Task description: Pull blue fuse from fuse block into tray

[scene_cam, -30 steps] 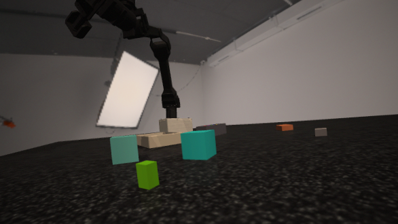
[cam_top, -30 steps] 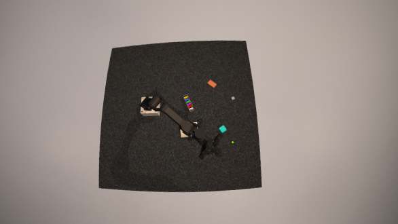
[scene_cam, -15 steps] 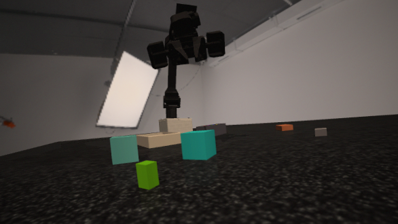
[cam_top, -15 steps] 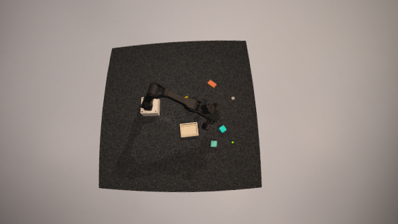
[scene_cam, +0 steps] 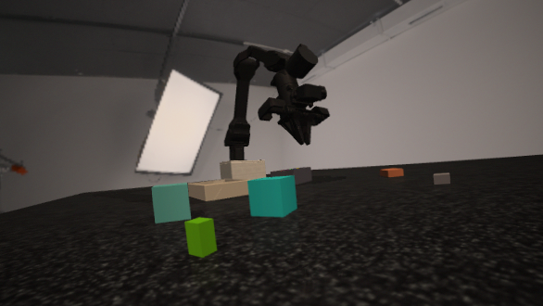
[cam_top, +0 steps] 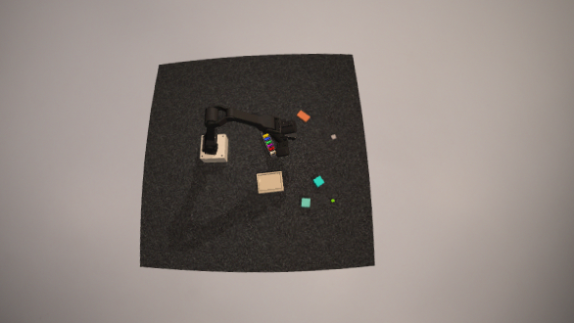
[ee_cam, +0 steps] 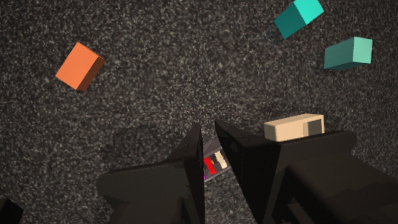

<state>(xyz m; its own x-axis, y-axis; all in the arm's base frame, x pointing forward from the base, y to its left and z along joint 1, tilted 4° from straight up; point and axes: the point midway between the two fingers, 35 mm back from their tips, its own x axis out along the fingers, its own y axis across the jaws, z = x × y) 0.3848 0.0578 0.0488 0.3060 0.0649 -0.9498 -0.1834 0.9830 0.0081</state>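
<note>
Right now my gripper tip is 11 cm past the blue fuse, 4 cm to the right of it and 7 cm above it. From my gripper tip the other things lie so: tan tray (7 cm behind, 20 cm to the right, 9 cm below); orange block (8 cm ahead, 20 cm to the left, 9 cm below); teal cube (18 cm ahead, 17 cm to the right, 8 cm below).
</note>
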